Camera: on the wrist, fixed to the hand. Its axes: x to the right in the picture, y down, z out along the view.
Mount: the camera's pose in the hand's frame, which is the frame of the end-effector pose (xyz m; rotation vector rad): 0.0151 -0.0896 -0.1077 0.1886 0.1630 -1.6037
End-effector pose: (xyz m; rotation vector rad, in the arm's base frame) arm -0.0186 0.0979 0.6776 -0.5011 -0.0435 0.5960
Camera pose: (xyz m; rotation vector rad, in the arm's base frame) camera 0.0607 -0.0050 0.6229 -0.2013 -0.2047 -1.0027
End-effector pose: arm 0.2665 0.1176 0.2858 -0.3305 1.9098 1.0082
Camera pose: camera 0.2457 -0.0179 0.2534 -1.5043 1.1901 -0.2896
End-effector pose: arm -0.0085 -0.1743 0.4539 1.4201 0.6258 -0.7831
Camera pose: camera -0.0618 -0.0673 0.3793 0.9089 1.9070 -1.9731
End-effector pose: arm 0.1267 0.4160 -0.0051 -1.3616 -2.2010 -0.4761
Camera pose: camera 0.0657 0.3300 0.0883 0.7742 -2.6222 -0.7748
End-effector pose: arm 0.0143 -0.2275 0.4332 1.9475 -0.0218 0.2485
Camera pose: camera 0.0233 -0.0928 0.3929 1.5600 1.6122 -0.6736
